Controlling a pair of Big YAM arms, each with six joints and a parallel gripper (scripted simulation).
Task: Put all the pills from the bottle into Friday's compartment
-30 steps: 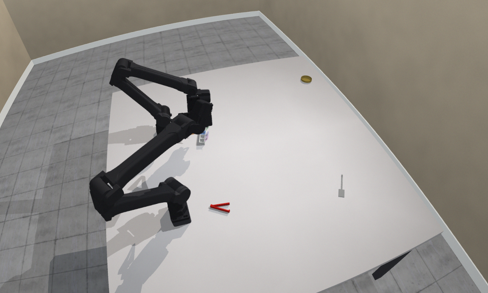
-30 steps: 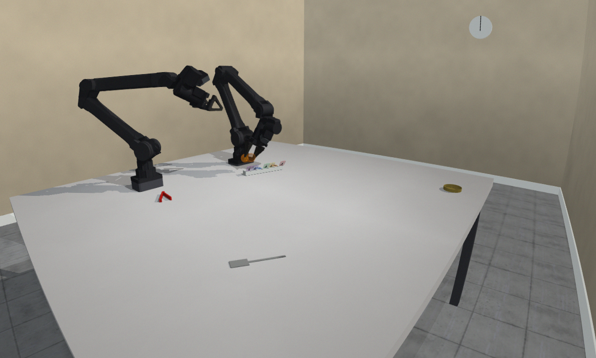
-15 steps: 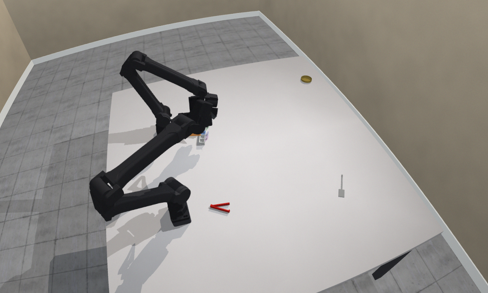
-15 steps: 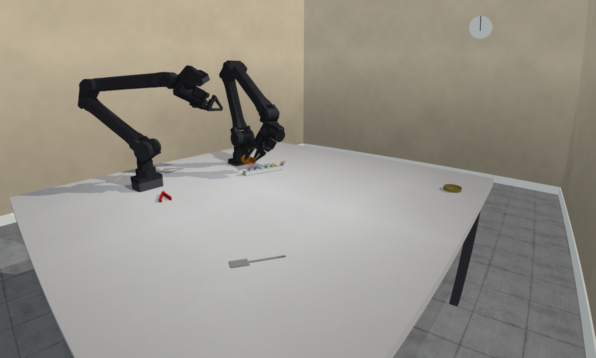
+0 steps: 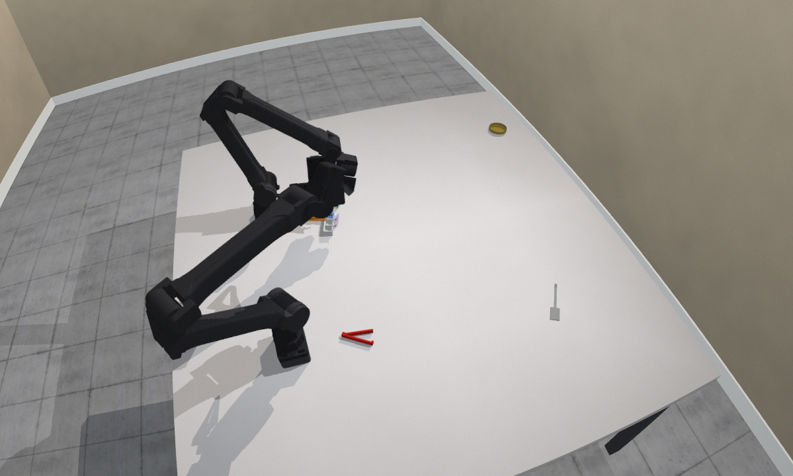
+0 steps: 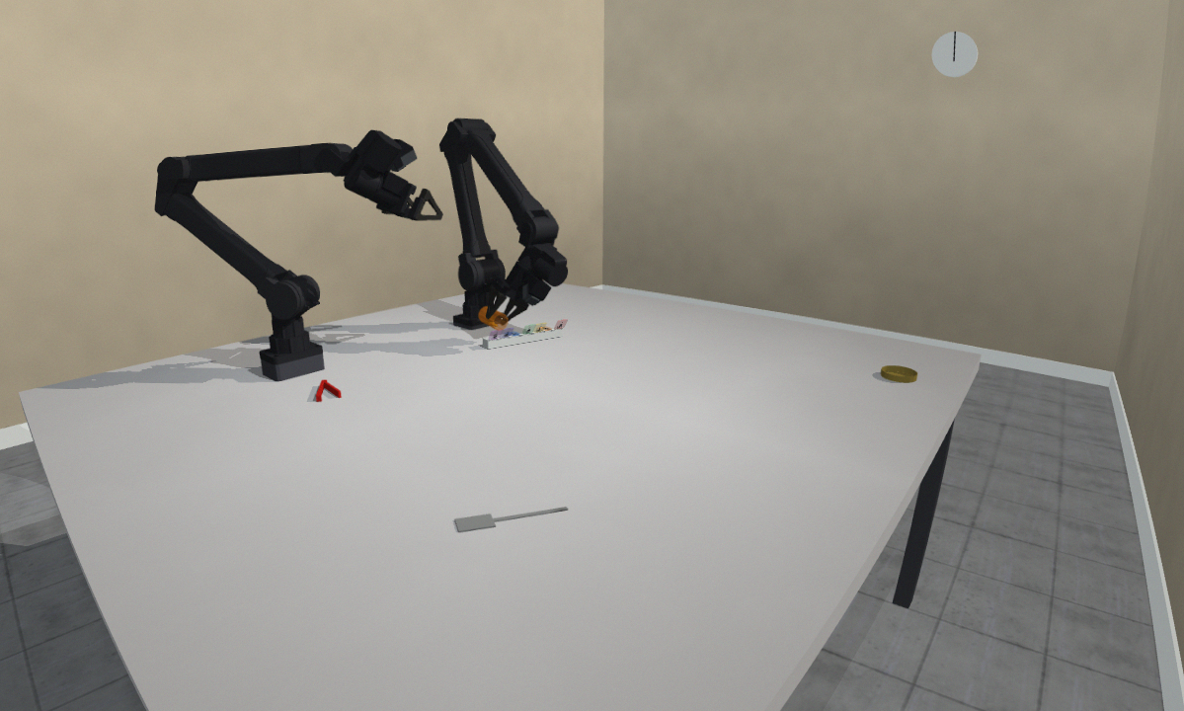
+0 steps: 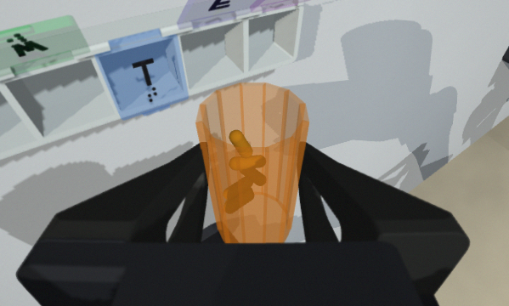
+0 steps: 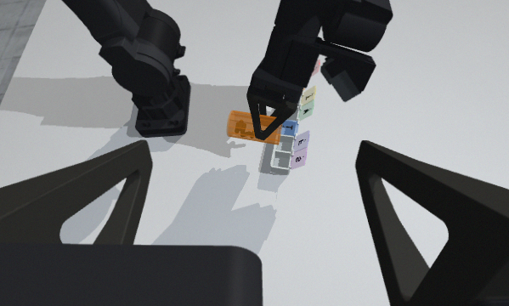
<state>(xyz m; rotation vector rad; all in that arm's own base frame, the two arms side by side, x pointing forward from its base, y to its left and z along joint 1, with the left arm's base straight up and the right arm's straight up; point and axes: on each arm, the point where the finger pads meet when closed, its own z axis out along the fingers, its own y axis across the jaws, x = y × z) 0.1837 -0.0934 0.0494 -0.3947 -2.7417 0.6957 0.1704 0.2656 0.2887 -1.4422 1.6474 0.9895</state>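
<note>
Now: left hand 3 cm past the orange see-through bottle and 1 cm to the right of it. The rest, counted from my left hand: red v-shaped tool 1 cm ahead, 47 cm to the right, 5 cm below; round cap 87 cm ahead, 35 cm to the left, 6 cm below; grey spatula 61 cm ahead, 57 cm to the right, 6 cm below.
</note>
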